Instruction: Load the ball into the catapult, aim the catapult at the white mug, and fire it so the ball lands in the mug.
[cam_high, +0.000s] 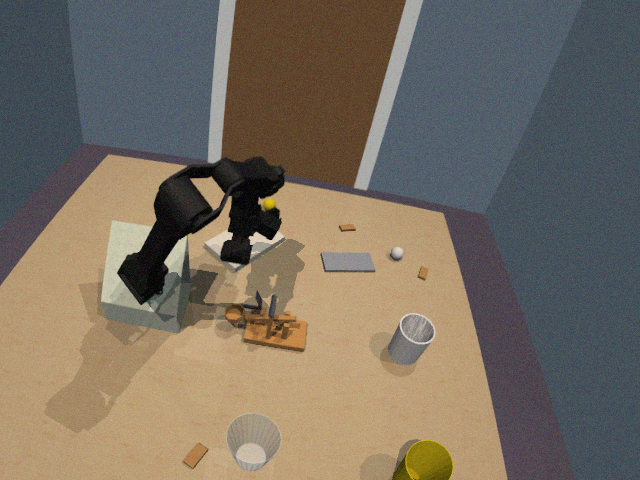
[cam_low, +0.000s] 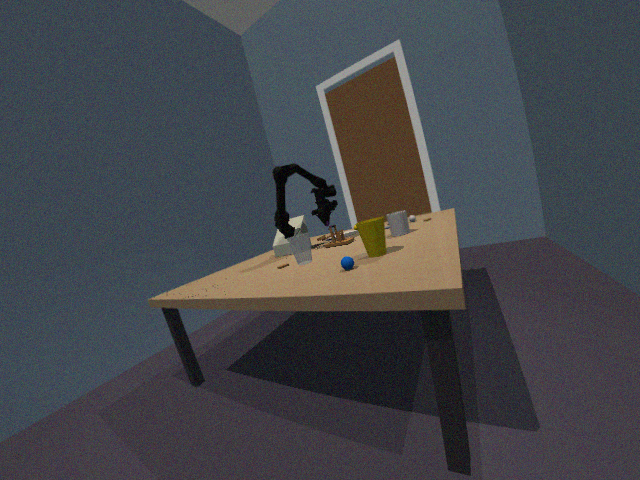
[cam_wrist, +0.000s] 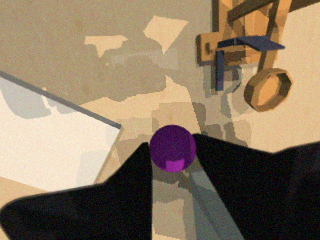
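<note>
The wooden catapult is 110 mm to the right of my gripper tip, 60 mm below it and 60 mm ahead of it. Round my gripper tip: grey slab (310 mm ahead, 130 mm to the left, 100 mm below); purple ball (10 mm above); yellow ball (340 mm to the left, 90 mm below, 70 mm ahead).
</note>
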